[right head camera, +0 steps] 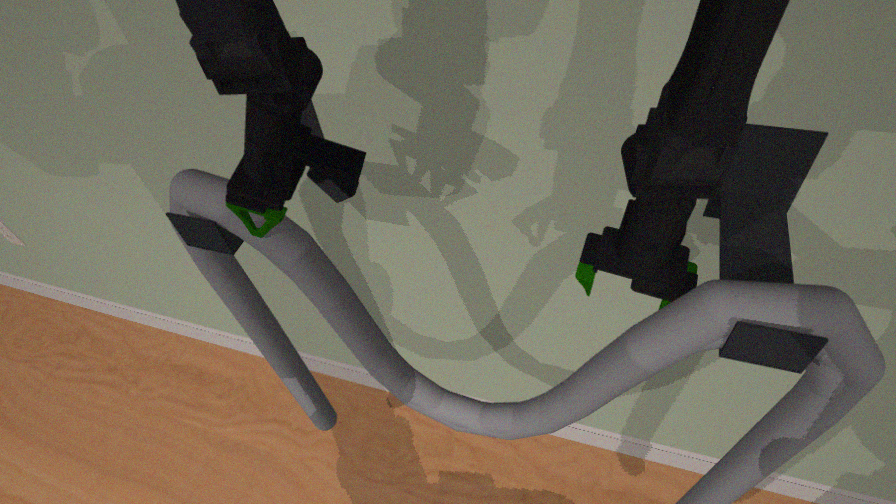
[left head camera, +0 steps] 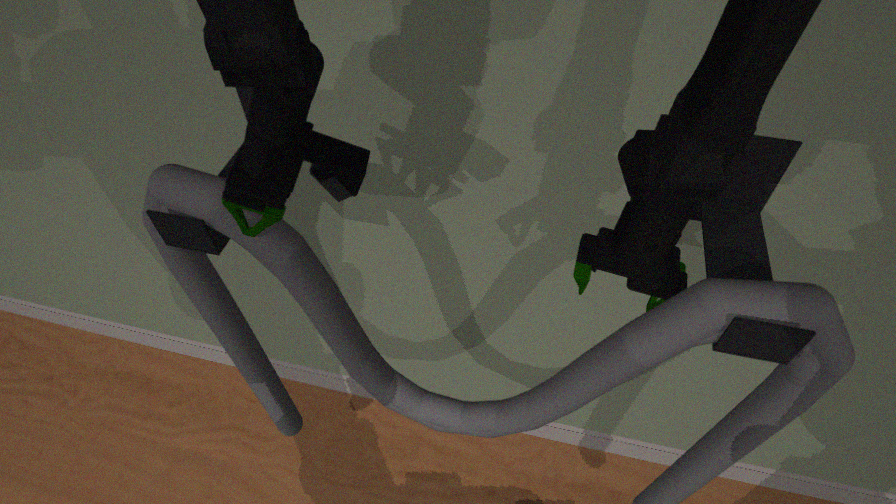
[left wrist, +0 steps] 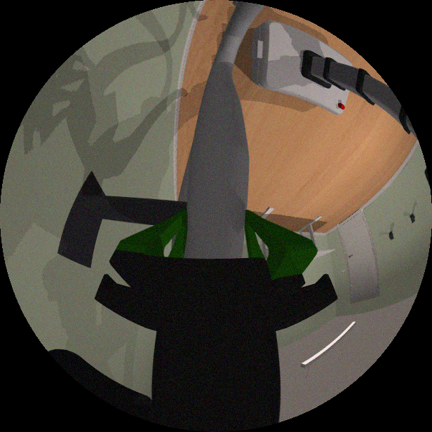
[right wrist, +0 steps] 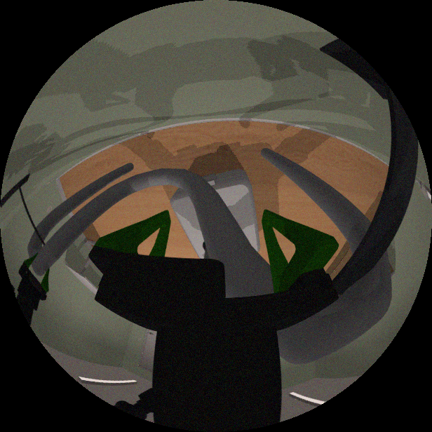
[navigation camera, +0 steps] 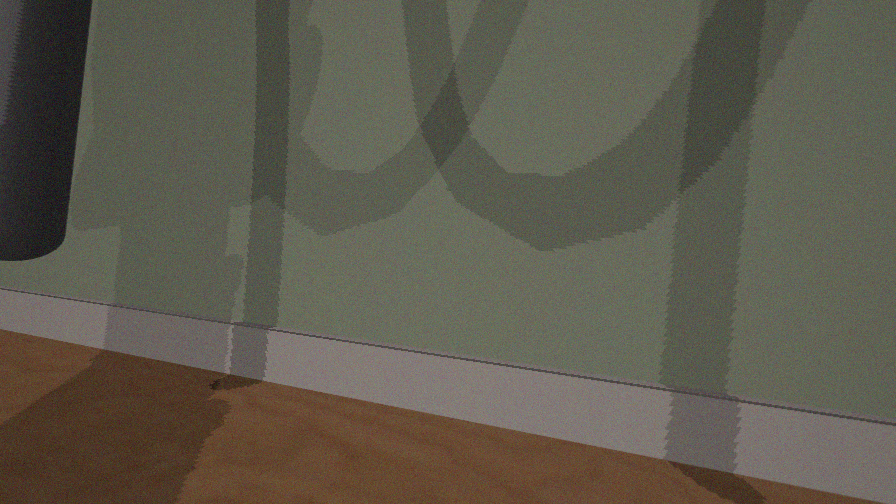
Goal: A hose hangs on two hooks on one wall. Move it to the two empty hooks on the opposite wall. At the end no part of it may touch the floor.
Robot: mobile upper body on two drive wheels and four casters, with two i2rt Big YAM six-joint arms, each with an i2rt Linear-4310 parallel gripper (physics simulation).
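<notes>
The grey hose (left head camera: 469, 416) (right head camera: 501, 420) (left wrist: 220, 125) (right wrist: 202, 200) lies over two dark hooks, the left hook (left head camera: 187, 233) (right head camera: 201, 235) (left wrist: 82, 225) and the right hook (left head camera: 764, 339) (right head camera: 773, 346), sagging between them. Its ends hang on the outer sides; one runs out of the head views. My left gripper (left head camera: 252, 231) (right head camera: 259, 234) (left wrist: 215, 215) is shut on the hose beside the left hook. My right gripper (left head camera: 617, 298) (right head camera: 626, 299) (right wrist: 215, 215) is open at the sloping stretch left of the right hook; hose shows between its fingers in the right wrist view, unclasped. Two small empty hooks (left wrist: 391, 235) (left wrist: 412, 218) show on the far wall.
The robot's pale base (left wrist: 285, 55) (right wrist: 235, 200) stands on the wood floor (left head camera: 93, 401) (navigation camera: 375, 451). A door (left wrist: 357, 265) is in the far wall. The near green wall (navigation camera: 563, 300) carries shadows of arms and hose. A dark rounded part (navigation camera: 37, 156) shows at the navigation view's left edge.
</notes>
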